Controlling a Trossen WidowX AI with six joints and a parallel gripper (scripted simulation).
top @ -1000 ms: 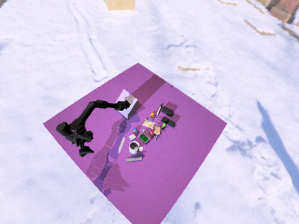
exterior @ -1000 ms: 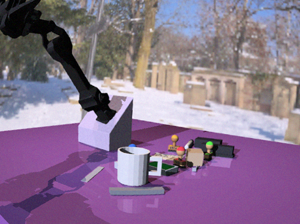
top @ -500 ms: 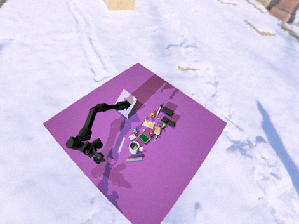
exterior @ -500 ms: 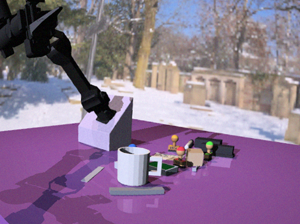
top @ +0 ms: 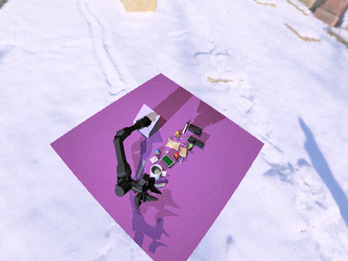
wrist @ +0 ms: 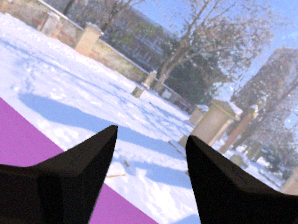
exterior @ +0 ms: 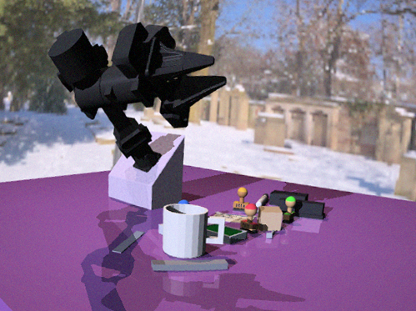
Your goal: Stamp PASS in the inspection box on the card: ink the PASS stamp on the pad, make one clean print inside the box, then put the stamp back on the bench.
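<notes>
The green-knob stamp lies 180 mm behind my gripper tip, 510 mm to the left of it and 300 mm below it. Round my gripper tip: white mug: 180 mm behind, 170 mm to the left, 280 mm below; flat strip: 300 mm behind, 100 mm to the left, 320 mm below; grey bar: 130 mm behind, 100 mm to the left, 310 mm below.
</notes>
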